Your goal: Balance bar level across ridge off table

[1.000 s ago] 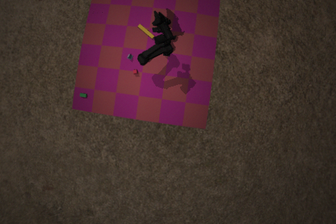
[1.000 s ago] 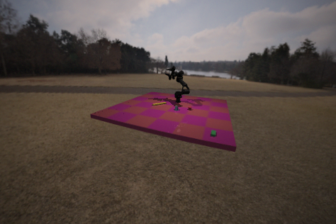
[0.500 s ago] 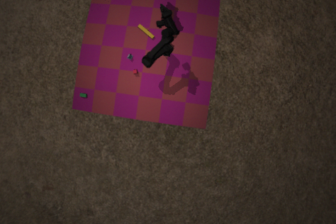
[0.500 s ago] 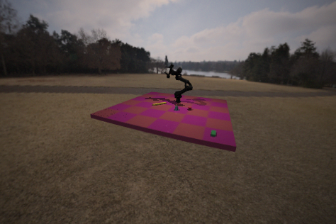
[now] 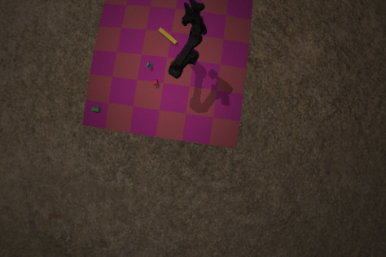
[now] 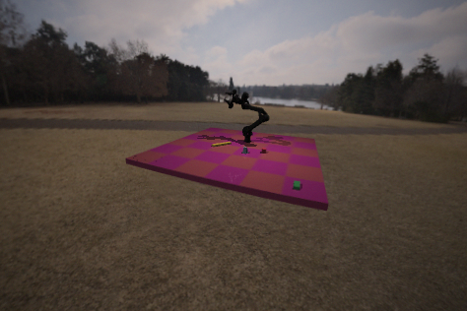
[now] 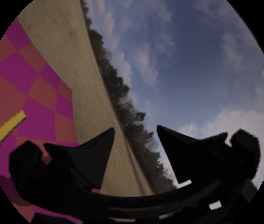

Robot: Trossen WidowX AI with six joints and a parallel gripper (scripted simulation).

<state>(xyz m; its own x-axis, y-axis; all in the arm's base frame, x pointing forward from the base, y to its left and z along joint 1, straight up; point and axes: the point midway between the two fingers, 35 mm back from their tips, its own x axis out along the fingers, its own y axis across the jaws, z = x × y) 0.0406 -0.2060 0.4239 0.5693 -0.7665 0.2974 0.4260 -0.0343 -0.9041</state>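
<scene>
The yellow bar is 160 mm ahead of my gripper tip, 60 mm to the left of it and 430 mm below it. Also, from my gripper tip: small red cube: 200 mm ahead, 450 mm to the left, 420 mm below; green block: 680 mm ahead, 730 mm to the left, 430 mm below.
</scene>
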